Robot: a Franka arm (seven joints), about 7 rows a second.
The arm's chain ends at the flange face. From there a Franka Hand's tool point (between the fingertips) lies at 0.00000 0.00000 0.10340 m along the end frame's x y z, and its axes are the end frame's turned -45 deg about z.
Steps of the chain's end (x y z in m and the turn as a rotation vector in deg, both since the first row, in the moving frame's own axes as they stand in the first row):
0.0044 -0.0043 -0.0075 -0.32 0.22 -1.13
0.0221 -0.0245 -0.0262 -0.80 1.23 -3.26
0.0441 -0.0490 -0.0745 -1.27 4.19 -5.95
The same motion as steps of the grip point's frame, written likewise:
0.0060 0.0008 -0.0075 -0.38 -0.07 -1.13
0.0336 0.0009 -0.0262 -1.44 0.30 -3.26
0.0699 0.0033 -0.0748 -3.86 2.06 -5.95

